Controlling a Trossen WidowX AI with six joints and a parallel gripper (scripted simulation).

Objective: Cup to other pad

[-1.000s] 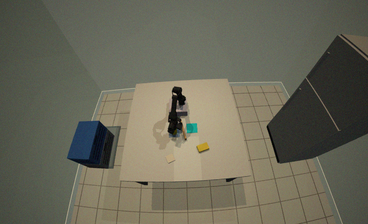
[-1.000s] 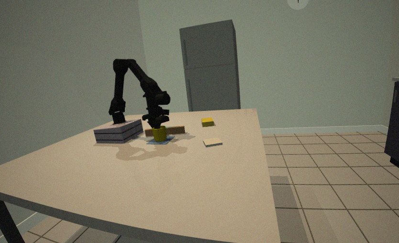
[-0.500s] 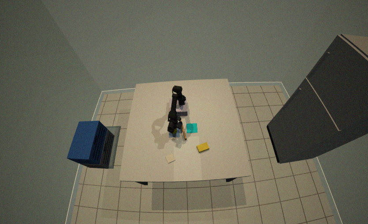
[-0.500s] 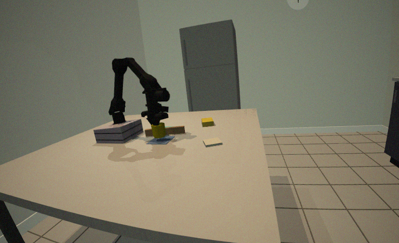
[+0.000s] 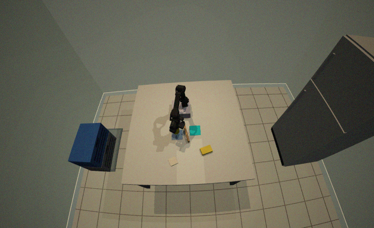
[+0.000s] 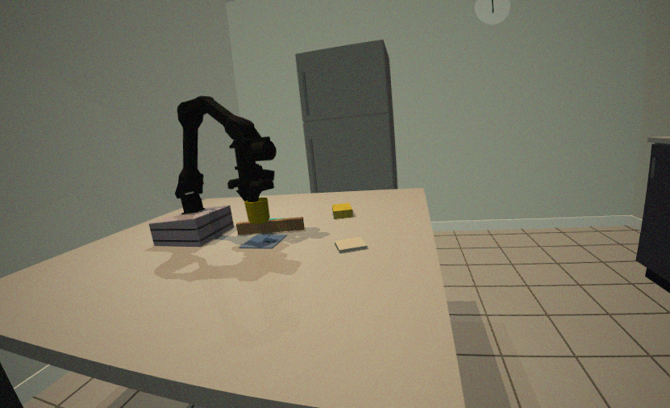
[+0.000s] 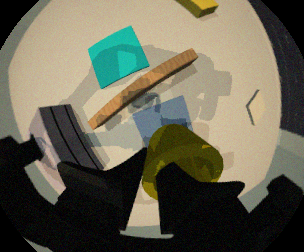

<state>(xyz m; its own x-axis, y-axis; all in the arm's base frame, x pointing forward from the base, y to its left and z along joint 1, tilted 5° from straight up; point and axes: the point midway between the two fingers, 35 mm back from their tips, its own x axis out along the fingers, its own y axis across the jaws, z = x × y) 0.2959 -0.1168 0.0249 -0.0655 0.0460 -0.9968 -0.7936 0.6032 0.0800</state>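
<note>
Now: gripper tip 18 cm to the right of the teal pad, 11 cm above it and 1 cm short of it. Round my gripper tip: wooden stick 9 cm below, 8 cm to the left, 2 cm ahead; cream block 31 cm ahead, 9 cm to the right, 9 cm below.
</note>
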